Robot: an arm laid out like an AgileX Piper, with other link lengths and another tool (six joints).
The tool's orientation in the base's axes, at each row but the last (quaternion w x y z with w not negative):
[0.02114 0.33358 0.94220 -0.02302]
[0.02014 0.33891 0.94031 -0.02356]
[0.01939 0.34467 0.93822 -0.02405]
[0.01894 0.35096 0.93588 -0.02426]
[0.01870 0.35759 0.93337 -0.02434]
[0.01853 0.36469 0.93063 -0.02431]
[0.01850 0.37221 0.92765 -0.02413]
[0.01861 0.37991 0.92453 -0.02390]
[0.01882 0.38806 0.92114 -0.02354]
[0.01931 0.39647 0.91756 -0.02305]
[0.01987 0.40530 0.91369 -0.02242]
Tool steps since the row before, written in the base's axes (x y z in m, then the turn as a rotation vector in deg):
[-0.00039 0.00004 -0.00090 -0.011 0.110 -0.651]
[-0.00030 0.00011 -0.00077 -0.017 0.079 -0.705]
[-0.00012 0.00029 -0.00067 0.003 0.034 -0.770]
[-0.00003 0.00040 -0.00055 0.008 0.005 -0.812]
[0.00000 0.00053 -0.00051 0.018 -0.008 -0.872]
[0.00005 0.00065 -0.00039 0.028 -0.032 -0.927]
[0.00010 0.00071 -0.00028 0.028 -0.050 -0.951]
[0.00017 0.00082 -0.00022 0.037 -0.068 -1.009]
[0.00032 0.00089 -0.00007 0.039 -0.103 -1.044]
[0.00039 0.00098 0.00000 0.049 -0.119 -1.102]
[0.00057 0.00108 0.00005 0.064 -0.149 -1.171]
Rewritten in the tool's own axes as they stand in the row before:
[0.00038 -0.00019 0.00089 0.114 0.098 0.643]
[0.00034 -0.00008 0.00076 0.101 0.072 0.699]
[0.00031 0.00016 0.00065 0.060 0.052 0.767]
[0.00031 0.00030 0.00052 0.040 0.035 0.810]
[0.00038 0.00041 0.00048 0.027 0.034 0.871]
[0.00042 0.00052 0.00035 0.006 0.025 0.928]
[0.00043 0.00059 0.00024 -0.005 0.013 0.953]
[0.00047 0.00071 0.00017 -0.021 0.008 1.012]
[0.00042 0.00085 0.00002 -0.046 -0.014 1.049]
[0.00045 0.00095 -0.00005 -0.061 -0.016 1.108]
[0.00041 0.00115 -0.00010 -0.089 -0.023 1.179]

